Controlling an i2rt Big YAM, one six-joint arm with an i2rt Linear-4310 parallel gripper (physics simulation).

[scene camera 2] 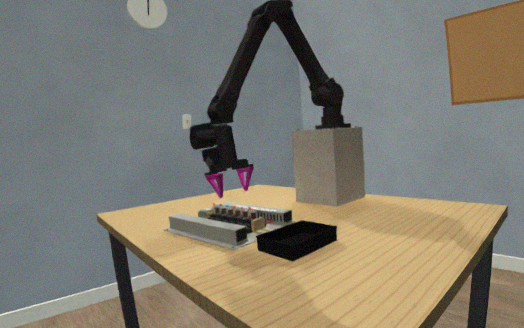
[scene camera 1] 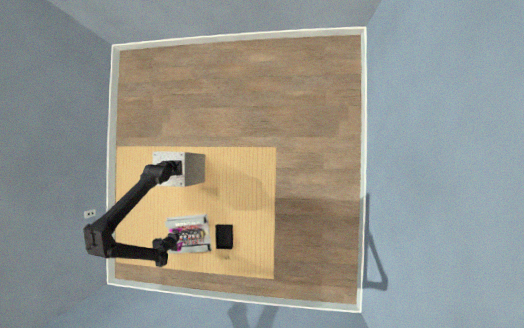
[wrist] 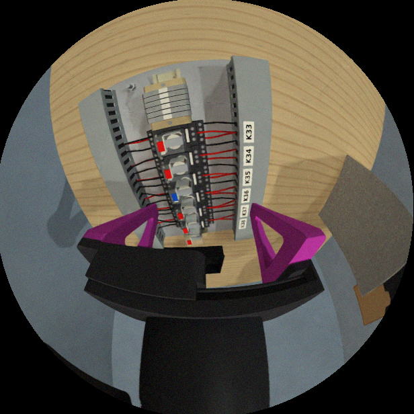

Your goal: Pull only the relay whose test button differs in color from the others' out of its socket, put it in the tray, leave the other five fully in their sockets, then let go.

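Frame: origin at the arm's base, x back, y right, z up, level; centimetres.
Seen in the pictures: gripper, between the fingertips: (scene camera 2: pixel 233 194) (scene camera 1: pixel 181 235); arm's base, origin of its link: (scene camera 2: pixel 332 128) (scene camera 1: pixel 172 167).
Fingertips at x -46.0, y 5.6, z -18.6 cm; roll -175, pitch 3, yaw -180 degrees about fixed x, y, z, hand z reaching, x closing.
Note:
Offsets run from my fingertips to a thing's top centre.
Six relays stand in a row in their sockets. The relay with the blue test button (wrist: pixel 184 189) is third from the terminal-block end in the wrist view; the relays beside it, such as the first (wrist: pixel 174 141) and second (wrist: pixel 178 167), have red buttons. The far ones overlap in that view. My gripper (scene camera 1: pixel 175 238) (scene camera 2: pixel 233 193) (wrist: pixel 203 208) is open and empty, its magenta fingertips above the row's end away from the terminal block, touching nothing. The black tray {dz -6.3, dx -2.6, dy -27.2 cm} (scene camera 1: pixel 224 236) (scene camera 2: pixel 297 251) stands on the table beside the panel; part of it shows behind the gripper in the wrist view.
Two grey wire ducts flank the relay row: the labelled duct (wrist: pixel 256 95) with K33 to K38, and the other duct {dz -5.5, dx -12.1, dy -1.0 cm} (scene camera 2: pixel 207 228) (wrist: pixel 100 125). Red and black wires run to the sockets. A beige-ended terminal block (wrist: pixel 167 102) adjoins the row. The arm's grey pedestal (scene camera 1: pixel 195 169) (scene camera 2: pixel 320 167) stands farther off.

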